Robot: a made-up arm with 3 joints.
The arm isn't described. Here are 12 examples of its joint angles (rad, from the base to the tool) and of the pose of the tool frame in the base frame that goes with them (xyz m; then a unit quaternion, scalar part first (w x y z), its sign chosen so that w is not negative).
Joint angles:
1: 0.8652 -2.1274 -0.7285
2: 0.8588 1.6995 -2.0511
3: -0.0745 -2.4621 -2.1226
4: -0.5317 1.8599 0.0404
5: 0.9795 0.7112 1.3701
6: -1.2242 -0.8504 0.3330
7: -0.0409 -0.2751 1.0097
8: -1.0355 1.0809 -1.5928
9: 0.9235 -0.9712 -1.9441
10: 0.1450 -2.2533 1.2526
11: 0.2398 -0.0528 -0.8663
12: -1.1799 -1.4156 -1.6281
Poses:
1: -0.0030 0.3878 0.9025 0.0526 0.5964 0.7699 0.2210
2: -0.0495 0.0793 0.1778 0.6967 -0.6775 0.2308 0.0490
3: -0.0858 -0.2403 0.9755 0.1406 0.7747 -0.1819 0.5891
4: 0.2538 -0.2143 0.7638 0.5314 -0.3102 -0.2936 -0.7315
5: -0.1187 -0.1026 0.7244 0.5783 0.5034 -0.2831 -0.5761
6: 0.1814 -0.3018 0.4364 0.1275 -0.7518 -0.0307 0.6463
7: 0.0012 -0.0806 0.4817 0.1995 0.4725 0.0847 -0.8543
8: 0.3273 -0.0976 0.2422 0.6587 0.0661 0.4965 -0.5615
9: -0.4808 0.3568 0.9666 0.4311 0.3012 0.4888 0.6961
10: -0.1381 0.3518 0.5246 0.1913 -0.3028 -0.8146 0.4562
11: 0.2117 0.4638 0.5866 0.8467 0.3402 0.3825 -0.1448
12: 0.2500 -0.2283 1.0833 0.5704 0.7993 -0.1835 0.0448
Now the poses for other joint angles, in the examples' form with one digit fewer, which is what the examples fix.
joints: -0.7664 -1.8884 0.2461
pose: 0.387 -0.061 0.595 0.133 -0.903 -0.348 0.214
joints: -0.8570 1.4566 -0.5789
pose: 0.244 -0.351 0.482 0.542 -0.170 0.103 -0.816
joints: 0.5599 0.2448 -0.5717
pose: 0.129 0.427 0.523 0.914 0.215 0.289 -0.185
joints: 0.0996 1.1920 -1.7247
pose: 0.117 0.263 0.219 0.849 -0.294 0.416 -0.138
